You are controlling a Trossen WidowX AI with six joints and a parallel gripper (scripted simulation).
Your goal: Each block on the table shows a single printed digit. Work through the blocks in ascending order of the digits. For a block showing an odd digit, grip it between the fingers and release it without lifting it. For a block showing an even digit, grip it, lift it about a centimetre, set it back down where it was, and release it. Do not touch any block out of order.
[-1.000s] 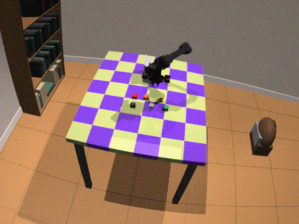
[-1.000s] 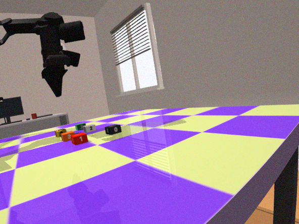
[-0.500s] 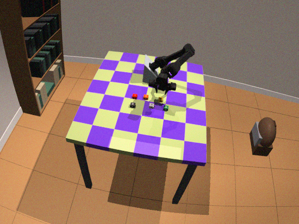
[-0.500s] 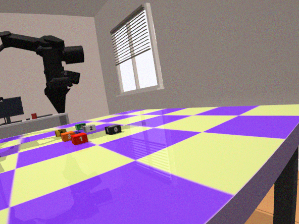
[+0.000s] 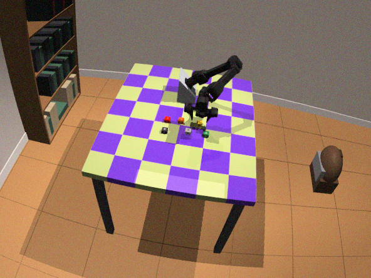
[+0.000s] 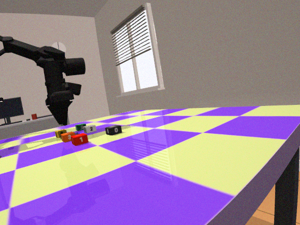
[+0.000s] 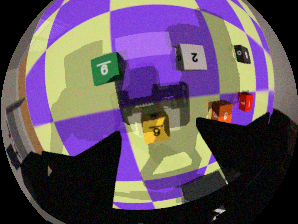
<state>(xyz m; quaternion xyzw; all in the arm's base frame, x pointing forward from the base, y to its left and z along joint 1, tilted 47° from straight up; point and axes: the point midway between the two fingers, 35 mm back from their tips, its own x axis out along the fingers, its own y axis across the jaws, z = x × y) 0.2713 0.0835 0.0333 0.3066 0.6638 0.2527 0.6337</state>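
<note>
Right now my gripper tip is 3 cm above the yellow block and 1 cm past it. Also, from my gripper tip: orange block marked 3: 10 cm to the right, 3 cm below, 2 cm behind; white block marked 2: 7 cm ahead, 6 cm to the right, 3 cm below; green block: 7 cm ahead, 4 cm to the left, 3 cm below.
</note>
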